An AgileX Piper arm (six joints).
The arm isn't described. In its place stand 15 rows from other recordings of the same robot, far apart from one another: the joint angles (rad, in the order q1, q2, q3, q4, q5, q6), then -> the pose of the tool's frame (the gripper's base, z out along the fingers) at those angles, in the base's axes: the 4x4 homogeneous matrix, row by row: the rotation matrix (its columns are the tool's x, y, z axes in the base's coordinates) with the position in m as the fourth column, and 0 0 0 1 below.
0.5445 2.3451 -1.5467 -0.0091 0.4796 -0.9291 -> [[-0.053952, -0.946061, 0.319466, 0.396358], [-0.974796, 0.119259, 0.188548, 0.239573], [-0.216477, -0.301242, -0.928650, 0.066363], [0, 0, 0, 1]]
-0.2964 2.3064 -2.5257 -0.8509 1.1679 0.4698 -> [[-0.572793, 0.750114, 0.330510, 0.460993], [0.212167, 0.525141, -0.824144, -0.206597], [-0.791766, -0.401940, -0.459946, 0.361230], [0, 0, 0, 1]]
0.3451 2.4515 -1.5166 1.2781 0.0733 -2.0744 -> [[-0.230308, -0.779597, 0.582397, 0.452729], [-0.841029, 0.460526, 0.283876, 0.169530], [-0.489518, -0.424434, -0.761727, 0.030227], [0, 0, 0, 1]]
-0.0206 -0.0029 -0.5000 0.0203 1.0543 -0.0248 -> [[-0.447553, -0.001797, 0.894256, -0.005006], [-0.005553, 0.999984, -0.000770, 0.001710], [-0.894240, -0.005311, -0.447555, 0.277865], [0, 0, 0, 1]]
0.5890 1.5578 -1.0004 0.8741 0.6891 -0.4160 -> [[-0.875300, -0.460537, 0.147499, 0.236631], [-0.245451, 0.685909, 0.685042, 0.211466], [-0.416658, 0.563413, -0.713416, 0.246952], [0, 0, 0, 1]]
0.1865 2.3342 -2.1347 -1.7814 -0.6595 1.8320 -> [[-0.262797, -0.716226, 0.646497, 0.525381], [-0.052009, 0.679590, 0.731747, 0.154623], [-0.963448, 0.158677, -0.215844, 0.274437], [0, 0, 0, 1]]
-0.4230 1.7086 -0.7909 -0.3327 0.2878 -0.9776 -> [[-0.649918, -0.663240, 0.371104, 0.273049], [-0.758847, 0.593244, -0.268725, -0.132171], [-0.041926, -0.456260, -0.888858, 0.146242], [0, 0, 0, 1]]
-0.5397 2.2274 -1.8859 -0.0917 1.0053 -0.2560 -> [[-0.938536, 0.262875, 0.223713, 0.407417], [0.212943, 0.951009, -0.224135, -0.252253], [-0.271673, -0.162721, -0.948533, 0.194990], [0, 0, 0, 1]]
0.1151 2.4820 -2.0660 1.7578 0.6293 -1.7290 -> [[-0.238368, -0.641950, 0.728753, 0.554312], [0.031281, 0.744919, 0.666421, 0.117062], [-0.970671, 0.181649, -0.157484, 0.191045], [0, 0, 0, 1]]
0.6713 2.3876 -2.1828 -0.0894 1.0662 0.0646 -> [[-0.737148, -0.581348, 0.344452, 0.410240], [-0.558464, 0.811115, 0.173812, 0.316800], [-0.380435, -0.064239, -0.922574, 0.196628], [0, 0, 0, 1]]
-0.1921 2.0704 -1.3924 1.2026 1.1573 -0.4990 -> [[-0.939083, 0.147430, 0.310463, 0.410766], [0.342516, 0.476052, 0.809973, -0.000691], [-0.028382, 0.866971, -0.497550, 0.185692], [0, 0, 0, 1]]
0.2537 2.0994 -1.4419 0.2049 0.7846 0.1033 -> [[-0.983104, -0.038234, 0.179011, 0.402232], [-0.002650, 0.980814, 0.194929, 0.117808], [-0.183030, 0.191161, -0.964343, 0.142756], [0, 0, 0, 1]]
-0.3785 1.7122 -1.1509 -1.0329 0.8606 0.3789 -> [[-0.971006, 0.198238, 0.133597, 0.301294], [0.030264, 0.656302, -0.753891, -0.183586], [-0.237130, -0.727989, -0.643273, 0.243686], [0, 0, 0, 1]]
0.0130 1.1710 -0.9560 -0.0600 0.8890 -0.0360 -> [[-0.848427, -0.051188, 0.526832, 0.225085], [-0.084728, 0.995612, -0.039713, -0.001311], [-0.522488, -0.078331, -0.849041, 0.310747], [0, 0, 0, 1]]
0.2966 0.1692 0.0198 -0.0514 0.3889 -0.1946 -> [[-0.371000, -0.375711, 0.849235, 0.057981], [-0.364092, 0.900131, 0.239169, 0.015866], [-0.854281, -0.220468, -0.470742, 0.162171], [0, 0, 0, 1]]
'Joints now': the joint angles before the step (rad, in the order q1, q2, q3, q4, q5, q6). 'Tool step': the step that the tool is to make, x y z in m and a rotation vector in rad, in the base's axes. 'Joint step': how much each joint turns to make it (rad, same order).
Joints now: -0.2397, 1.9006, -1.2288, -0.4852, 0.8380, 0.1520
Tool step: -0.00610, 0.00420, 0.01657, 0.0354, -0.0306, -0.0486
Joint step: 0.0000, -0.0505, 0.0000, 0.0574, 0.0346, 0.0057
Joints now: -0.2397, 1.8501, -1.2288, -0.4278, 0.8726, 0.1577
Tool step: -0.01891, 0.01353, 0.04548, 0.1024, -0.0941, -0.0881
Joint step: 0.0000, -0.1429, 0.0000, 0.1508, 0.0792, -0.0039
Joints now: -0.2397, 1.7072, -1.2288, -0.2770, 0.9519, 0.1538
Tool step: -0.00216, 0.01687, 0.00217, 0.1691, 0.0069, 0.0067
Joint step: 0.0047, -0.0123, -0.0056, 0.1995, 0.0522, -0.0879
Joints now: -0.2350, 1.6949, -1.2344, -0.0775, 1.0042, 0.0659
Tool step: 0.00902, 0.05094, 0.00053, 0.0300, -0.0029, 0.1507
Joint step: 0.1476, 0.0000, -0.0029, 0.0358, 0.0040, -0.0167
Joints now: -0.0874, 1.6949, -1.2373, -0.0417, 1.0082, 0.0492
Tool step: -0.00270, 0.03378, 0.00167, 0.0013, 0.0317, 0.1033
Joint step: 0.1019, -0.0069, 0.0000, 0.0014, 0.0386, -0.0035
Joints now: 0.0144, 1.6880, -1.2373, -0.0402, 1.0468, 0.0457
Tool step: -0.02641, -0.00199, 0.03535, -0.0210, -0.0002, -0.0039
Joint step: 0.0012, -0.1173, 0.0000, -0.0211, 0.1178, 0.0058
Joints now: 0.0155, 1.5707, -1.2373, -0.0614, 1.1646, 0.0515
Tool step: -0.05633, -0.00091, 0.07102, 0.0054, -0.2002, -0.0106
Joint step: 0.0000, -0.2661, 0.0024, 0.0010, 0.0639, 0.0069
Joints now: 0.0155, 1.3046, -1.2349, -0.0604, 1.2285, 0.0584
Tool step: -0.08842, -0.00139, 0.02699, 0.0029, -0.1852, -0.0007
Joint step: 0.0001, -0.3451, 0.1467, 0.0000, 0.0132, -0.0001
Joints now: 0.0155, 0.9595, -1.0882, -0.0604, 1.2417, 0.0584
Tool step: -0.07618, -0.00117, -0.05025, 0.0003, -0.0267, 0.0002
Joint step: 0.0003, -0.3365, 0.3125, -0.0002, -0.0026, 0.0003
